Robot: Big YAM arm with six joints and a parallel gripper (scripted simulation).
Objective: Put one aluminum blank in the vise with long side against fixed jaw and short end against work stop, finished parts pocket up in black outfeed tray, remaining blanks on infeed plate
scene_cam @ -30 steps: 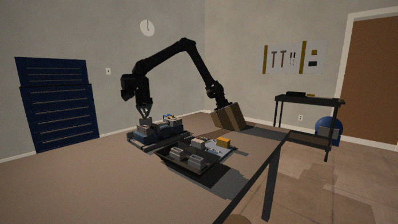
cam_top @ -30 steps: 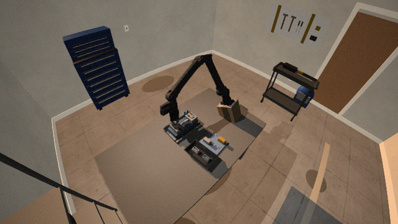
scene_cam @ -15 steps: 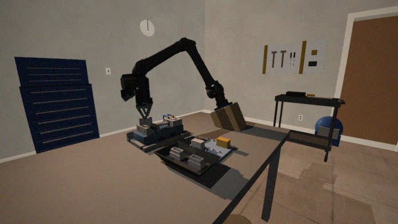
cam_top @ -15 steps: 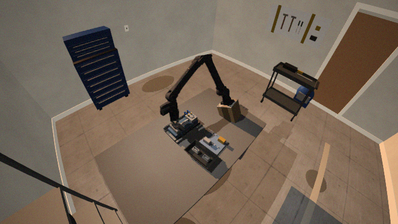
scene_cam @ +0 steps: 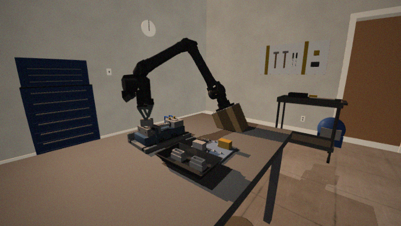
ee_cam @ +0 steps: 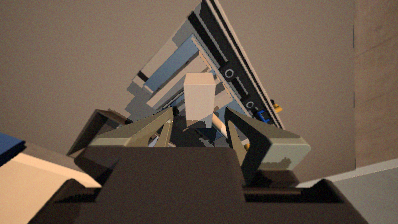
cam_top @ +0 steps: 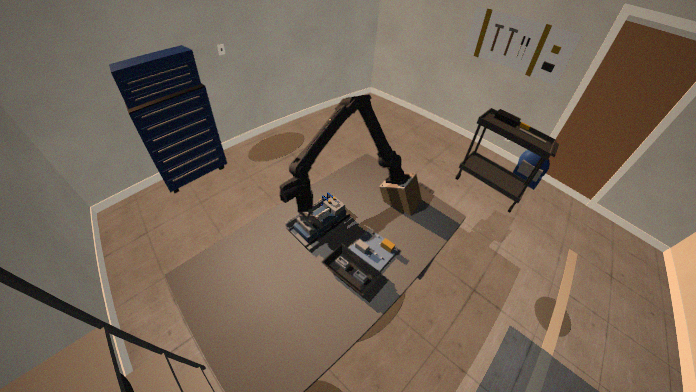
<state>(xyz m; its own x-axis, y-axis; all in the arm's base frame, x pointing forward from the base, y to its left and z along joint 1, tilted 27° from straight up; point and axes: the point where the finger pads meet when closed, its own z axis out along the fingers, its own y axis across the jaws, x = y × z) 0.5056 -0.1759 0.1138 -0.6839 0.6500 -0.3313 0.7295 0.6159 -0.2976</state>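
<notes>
The vise is 7 cm behind my hand, 2 cm to the left of it and 10 cm below it. The rest, counted from my hand: yellow brass blank 16 cm behind, 37 cm to the left, 11 cm below.
</notes>
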